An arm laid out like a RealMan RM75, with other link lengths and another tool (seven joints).
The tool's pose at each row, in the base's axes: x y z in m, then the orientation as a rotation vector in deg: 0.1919, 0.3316, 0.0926, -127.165, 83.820, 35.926; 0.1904, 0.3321, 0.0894, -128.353, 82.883, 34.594; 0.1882, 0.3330, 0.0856, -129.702, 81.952, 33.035; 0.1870, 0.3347, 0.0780, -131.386, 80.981, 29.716; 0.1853, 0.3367, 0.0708, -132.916, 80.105, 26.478; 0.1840, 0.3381, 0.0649, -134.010, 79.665, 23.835; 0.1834, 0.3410, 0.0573, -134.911, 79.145, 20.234; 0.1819, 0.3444, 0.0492, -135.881, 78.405, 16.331; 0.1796, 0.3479, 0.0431, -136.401, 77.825, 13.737; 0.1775, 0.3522, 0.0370, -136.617, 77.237, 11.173; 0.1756, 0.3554, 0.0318, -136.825, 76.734, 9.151; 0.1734, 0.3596, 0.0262, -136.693, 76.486, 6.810; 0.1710, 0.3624, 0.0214, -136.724, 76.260, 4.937; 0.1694, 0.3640, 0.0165, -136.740, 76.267, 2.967; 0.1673, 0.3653, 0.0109, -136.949, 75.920, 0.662; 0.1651, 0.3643, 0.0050, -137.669, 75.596, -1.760
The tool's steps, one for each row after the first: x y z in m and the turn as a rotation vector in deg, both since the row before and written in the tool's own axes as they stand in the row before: 0.0009, 0.0015, 0.0031, 0.058, 0.892, -1.141; 0.0006, 0.0021, 0.0039, 0.039, 1.098, -1.206; 0.0024, 0.0013, 0.0074, 0.665, 2.135, -1.610; 0.0014, 0.0017, 0.0073, 0.650, 2.087, -1.480; 0.0011, 0.0015, 0.0059, 0.531, 1.751, -0.977; 0.0008, 0.0006, 0.0081, 1.091, 2.165, -1.123; -0.0001, 0.0014, 0.0088, 1.162, 2.325, -1.320; -0.0017, 0.0018, 0.0070, 0.852, 1.485, -0.895; -0.0024, 0.0013, 0.0072, 1.048, 1.356, -0.809; -0.0019, 0.0015, 0.0059, 0.788, 1.087, -0.674; -0.0029, 0.0015, 0.0066, 1.076, 1.241, -0.456; -0.0023, 0.0022, 0.0052, 0.744, 1.050, -0.425; -0.0009, 0.0021, 0.0049, 0.695, 1.195, -0.288; -0.0009, 0.0030, 0.0053, 0.762, 1.359, -0.619; 0.0008, 0.0043, 0.0047, 0.356, 1.638, -0.792
